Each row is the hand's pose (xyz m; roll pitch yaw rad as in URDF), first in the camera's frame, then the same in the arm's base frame.
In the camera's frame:
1: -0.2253 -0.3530 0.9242 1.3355 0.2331 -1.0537
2: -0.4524 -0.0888 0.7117 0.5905 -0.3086 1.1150
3: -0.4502 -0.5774 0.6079 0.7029 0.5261 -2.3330
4: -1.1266 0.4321 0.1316 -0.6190 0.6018 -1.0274
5: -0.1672 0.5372 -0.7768 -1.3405 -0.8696 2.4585
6: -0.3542 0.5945 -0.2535 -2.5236 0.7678 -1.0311
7: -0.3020 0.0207 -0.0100 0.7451 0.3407 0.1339
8: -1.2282 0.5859 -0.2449 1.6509 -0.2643 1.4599
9: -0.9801 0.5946 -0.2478 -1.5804 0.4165 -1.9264
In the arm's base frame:
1: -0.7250 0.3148 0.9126 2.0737 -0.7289 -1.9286
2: -0.5769 0.3030 0.5325 -0.5979 -0.0958 0.7247
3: -0.8938 -0.0436 0.7027 2.0502 0.4283 -2.2910
4: -0.3497 0.1708 -0.4641 -0.0556 -0.4479 -1.6376
5: 0.6151 -0.6481 -0.0703 -1.5372 0.2953 1.8639
6: 0.3507 -0.1565 -0.0476 -1.9911 -0.3046 -1.5473
7: -0.1343 -0.2625 0.3328 0.0310 -0.6238 -0.4090
8: -0.1490 -0.0519 -0.7571 0.5673 0.2229 0.8240
9: -0.0024 -0.0786 -0.5586 -0.4176 0.0508 -2.2810

